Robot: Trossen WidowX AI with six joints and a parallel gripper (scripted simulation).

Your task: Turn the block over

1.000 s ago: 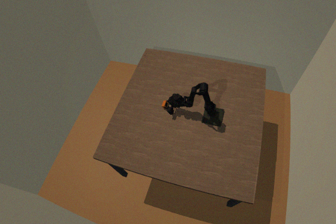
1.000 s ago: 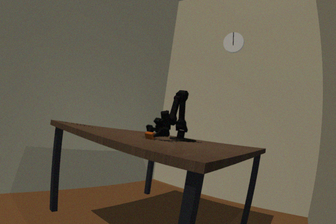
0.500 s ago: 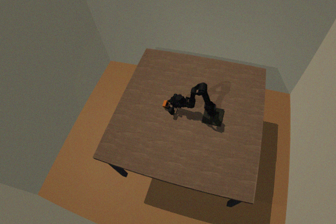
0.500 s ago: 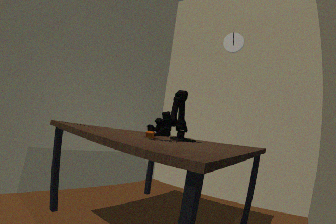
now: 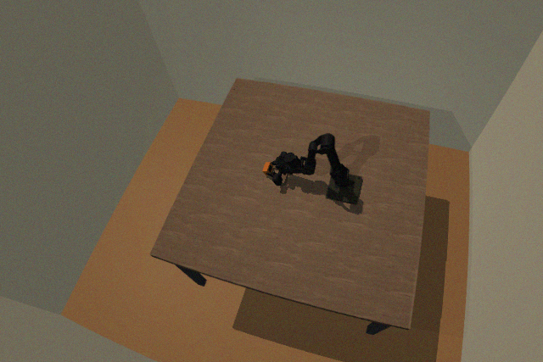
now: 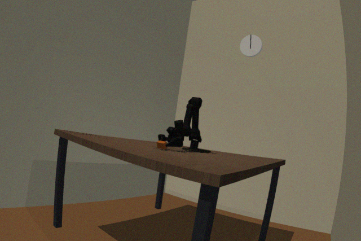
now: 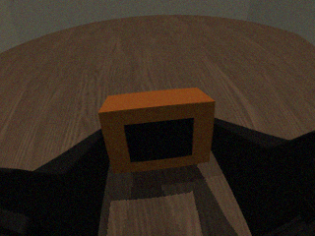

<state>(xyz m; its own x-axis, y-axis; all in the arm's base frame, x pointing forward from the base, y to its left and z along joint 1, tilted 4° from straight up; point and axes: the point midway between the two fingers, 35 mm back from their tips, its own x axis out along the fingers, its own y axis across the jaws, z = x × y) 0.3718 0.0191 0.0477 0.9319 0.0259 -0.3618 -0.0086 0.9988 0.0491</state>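
My gripper tip is 1 cm past the orange block.
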